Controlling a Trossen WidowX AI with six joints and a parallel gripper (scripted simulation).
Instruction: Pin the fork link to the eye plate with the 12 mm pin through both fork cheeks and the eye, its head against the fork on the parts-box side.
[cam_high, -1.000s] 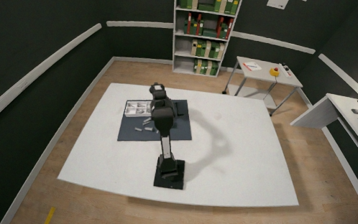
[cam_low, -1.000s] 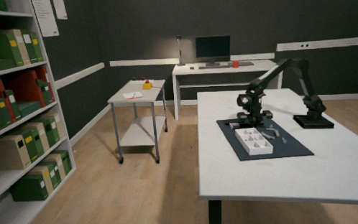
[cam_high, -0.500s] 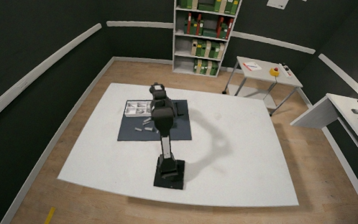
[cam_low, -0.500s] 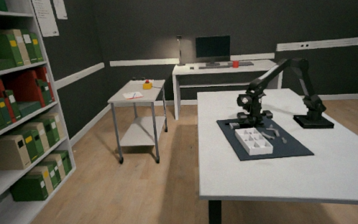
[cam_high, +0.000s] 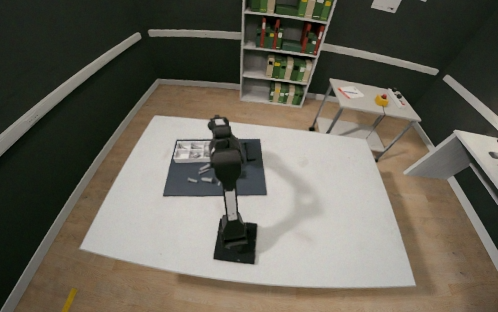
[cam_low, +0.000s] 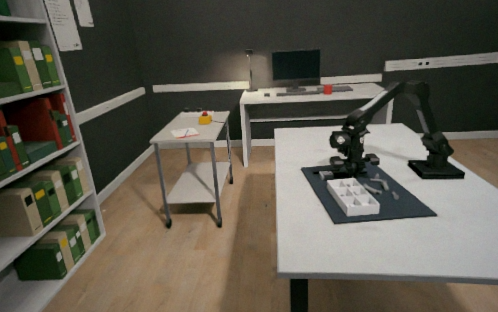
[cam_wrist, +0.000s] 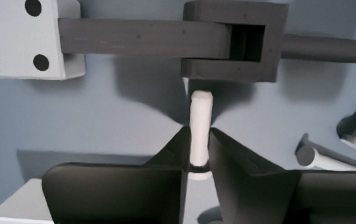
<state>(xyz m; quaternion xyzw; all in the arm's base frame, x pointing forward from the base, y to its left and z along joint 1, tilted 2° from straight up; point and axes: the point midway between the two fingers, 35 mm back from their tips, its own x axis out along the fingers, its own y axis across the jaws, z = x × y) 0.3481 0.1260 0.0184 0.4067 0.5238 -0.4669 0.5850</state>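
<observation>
Now: hand 3 cm short of the eye plate, 5 cm to the left of it and 3 cm above it. Also, from my hand: dark blue mat (1 cm behind, 4 cm to the left, 5 cm below); grey block (10 cm ahead, 3 cm to the right, 3 cm below); pin (10 cm behind, 4 cm to the right, 4 cm below).
</observation>
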